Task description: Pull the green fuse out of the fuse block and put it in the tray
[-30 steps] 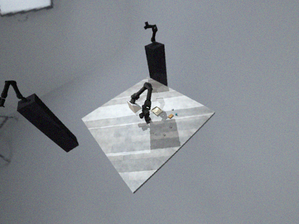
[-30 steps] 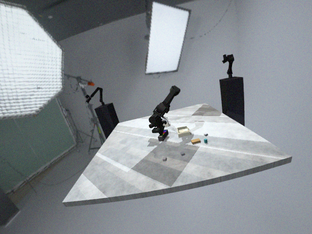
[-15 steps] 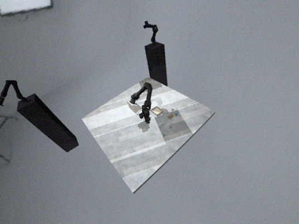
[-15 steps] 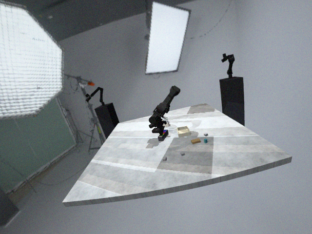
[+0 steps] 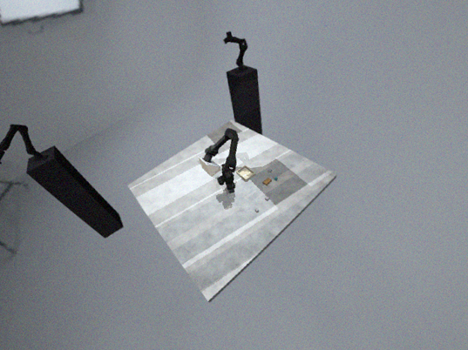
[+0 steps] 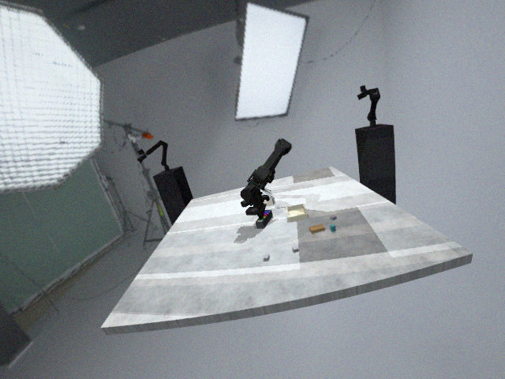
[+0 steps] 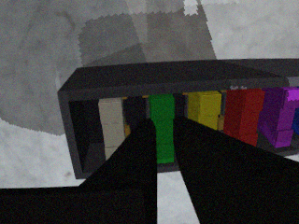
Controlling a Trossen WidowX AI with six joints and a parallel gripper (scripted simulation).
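Right now the tray is 19 cm to the left of my gripper tip, 4 cm behind it and 3 cm below it. Round my gripper tip: green fuse (1 cm below).
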